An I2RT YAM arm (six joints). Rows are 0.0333 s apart.
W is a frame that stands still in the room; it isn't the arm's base.
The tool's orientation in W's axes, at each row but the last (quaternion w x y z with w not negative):
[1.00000 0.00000 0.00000 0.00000]
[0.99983 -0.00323 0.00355 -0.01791]
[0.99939 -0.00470 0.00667 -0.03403]
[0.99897 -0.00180 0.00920 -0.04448]
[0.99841 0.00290 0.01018 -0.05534]
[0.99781 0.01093 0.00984 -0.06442]
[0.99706 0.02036 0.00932 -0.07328]
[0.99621 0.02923 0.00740 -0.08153]
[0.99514 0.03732 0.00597 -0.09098]
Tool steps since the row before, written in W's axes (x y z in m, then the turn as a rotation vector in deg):
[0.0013 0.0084 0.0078 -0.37 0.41 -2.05]
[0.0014 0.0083 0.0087 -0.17 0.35 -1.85]
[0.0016 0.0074 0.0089 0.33 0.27 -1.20]
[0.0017 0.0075 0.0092 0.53 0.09 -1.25]
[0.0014 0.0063 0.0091 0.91 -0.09 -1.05]
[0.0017 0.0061 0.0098 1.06 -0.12 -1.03]
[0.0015 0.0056 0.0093 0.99 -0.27 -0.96]
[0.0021 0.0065 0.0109 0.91 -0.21 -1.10]
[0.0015 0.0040 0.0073 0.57 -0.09 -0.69]
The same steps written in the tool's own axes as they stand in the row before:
[0.0013 0.0084 0.0078 -0.37 0.41 -2.05]
[0.0010 0.0083 0.0088 -0.17 0.36 -1.85]
[0.0010 0.0074 0.0090 0.33 0.30 -1.19]
[0.0009 0.0076 0.0093 0.54 0.14 -1.24]
[0.0005 0.0065 0.0091 0.94 0.01 -1.03]
[0.0007 0.0065 0.0097 1.09 0.00 -1.01]
[0.0005 0.0061 0.0091 1.04 -0.16 -0.93]
[0.0008 0.0074 0.0105 0.95 -0.12 -1.08]
[0.0006 0.0047 0.0070 0.59 -0.04 -0.68]

